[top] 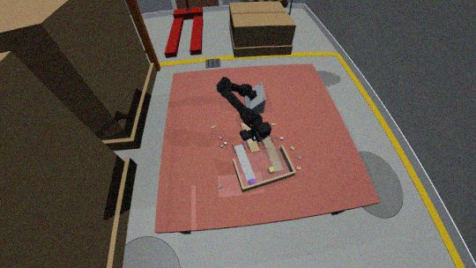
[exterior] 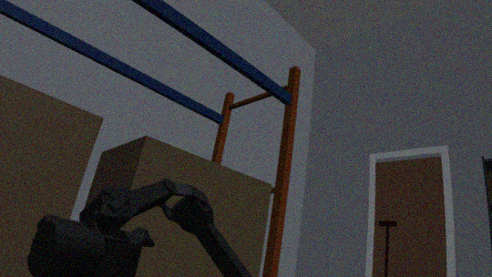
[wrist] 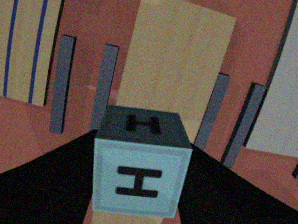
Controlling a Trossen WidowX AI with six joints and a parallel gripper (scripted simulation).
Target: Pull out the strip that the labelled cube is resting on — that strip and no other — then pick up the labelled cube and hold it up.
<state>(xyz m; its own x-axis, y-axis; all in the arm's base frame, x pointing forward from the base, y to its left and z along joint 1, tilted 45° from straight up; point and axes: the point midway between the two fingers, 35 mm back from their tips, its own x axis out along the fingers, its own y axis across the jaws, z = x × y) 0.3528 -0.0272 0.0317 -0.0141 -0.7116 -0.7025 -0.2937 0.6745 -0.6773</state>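
The tan strip lies 50 mm behind my gripper tip, 20 mm to the right of it and 50 mm below it. Also, from my gripper tip: cube (10 mm above).
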